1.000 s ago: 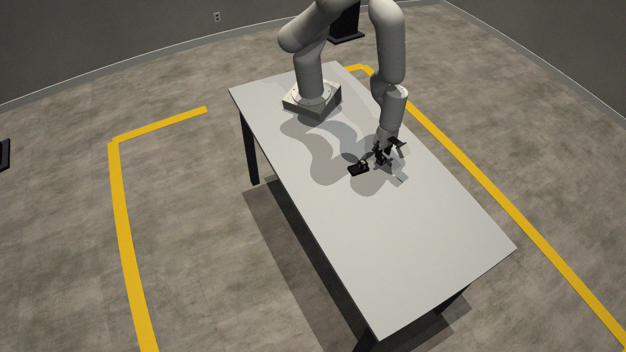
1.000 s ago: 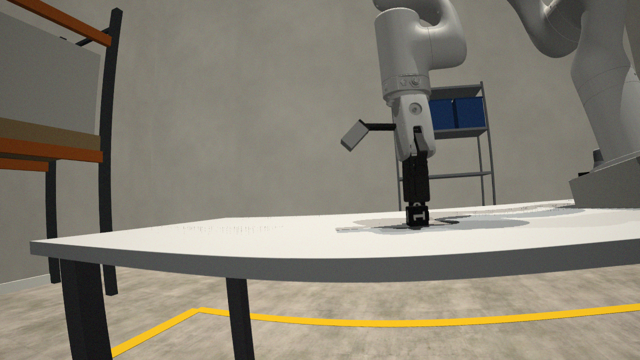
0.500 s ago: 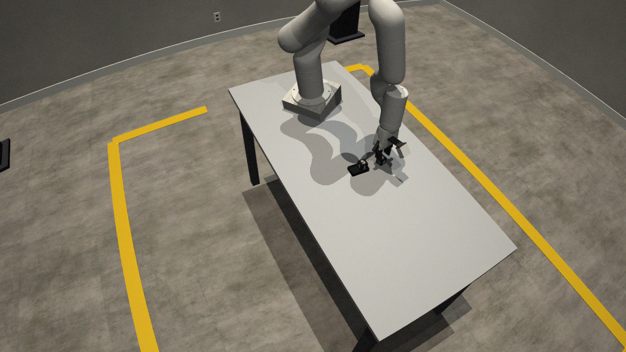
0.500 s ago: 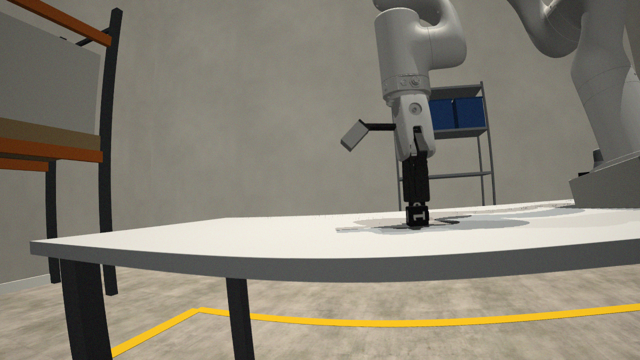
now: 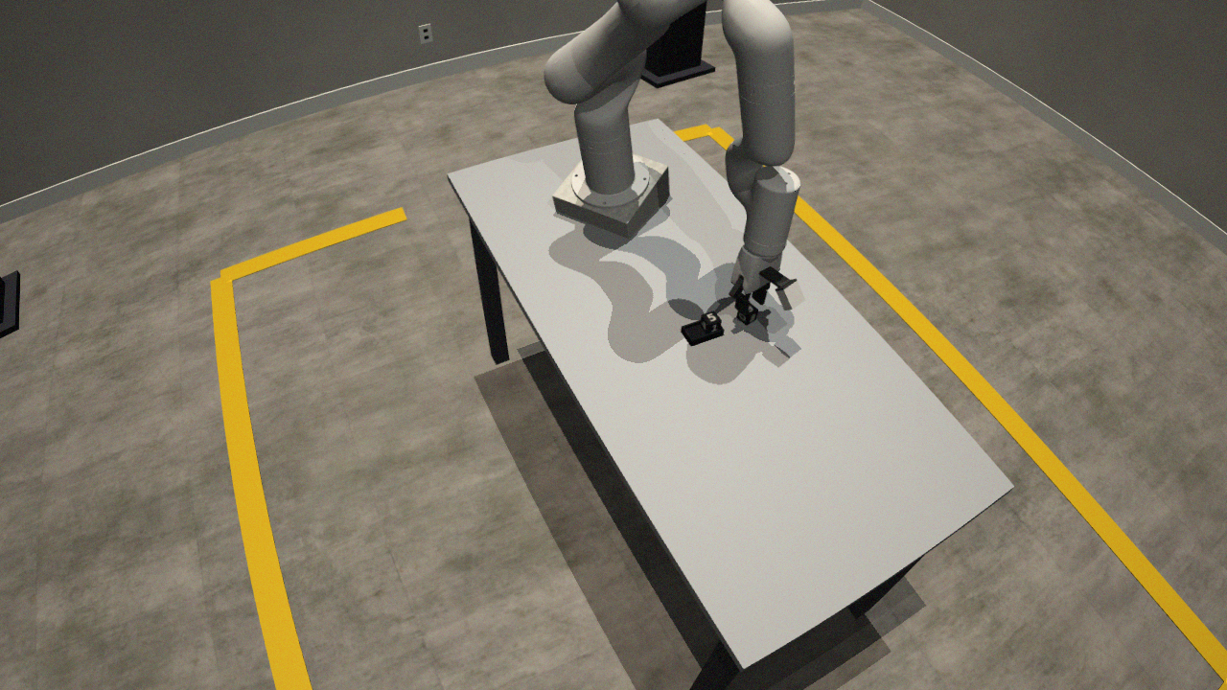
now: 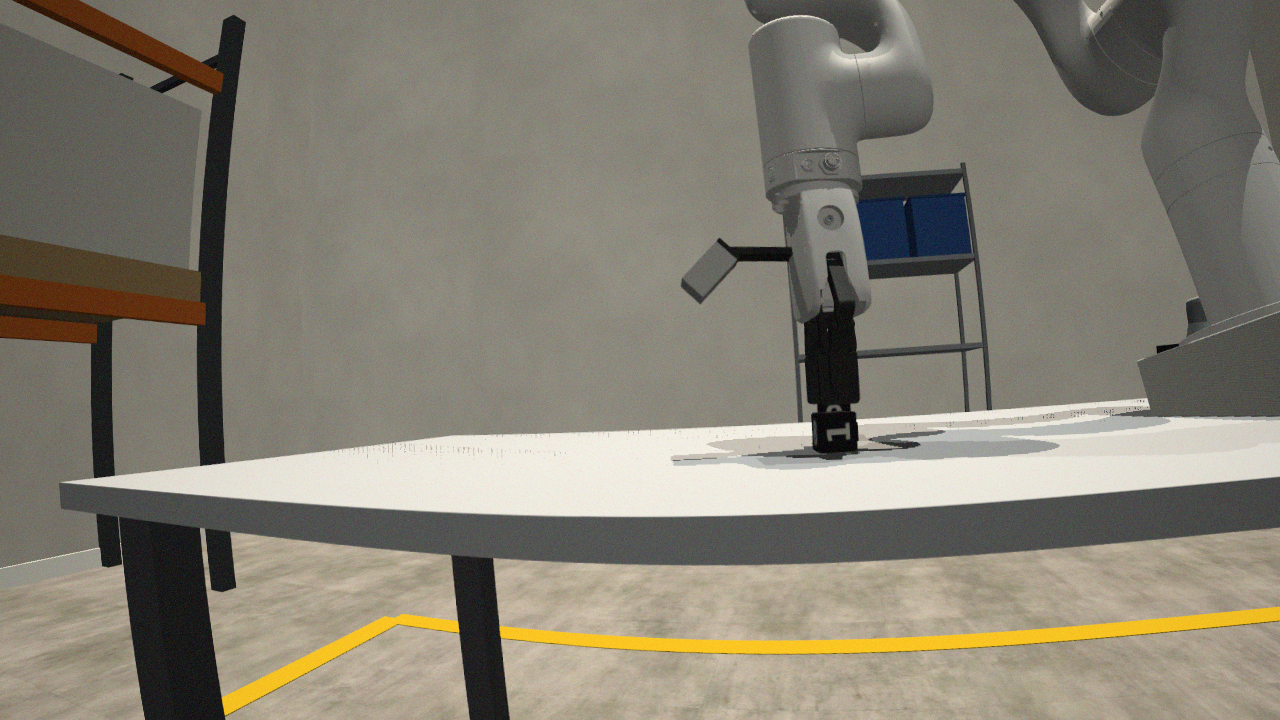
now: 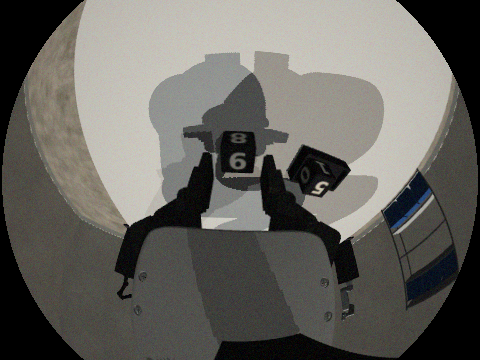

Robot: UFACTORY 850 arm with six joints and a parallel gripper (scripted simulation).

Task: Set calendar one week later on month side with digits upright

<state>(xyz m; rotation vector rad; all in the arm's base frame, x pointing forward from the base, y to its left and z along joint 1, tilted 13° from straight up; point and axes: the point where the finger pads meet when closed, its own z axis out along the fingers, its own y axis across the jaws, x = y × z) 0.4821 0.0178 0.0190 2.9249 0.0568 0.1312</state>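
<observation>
Now: the black cube 40 mm below my hand. The rest, counted from my hand: black tray (110 mm to the right, 50 mm below, 20 mm behind).
</observation>
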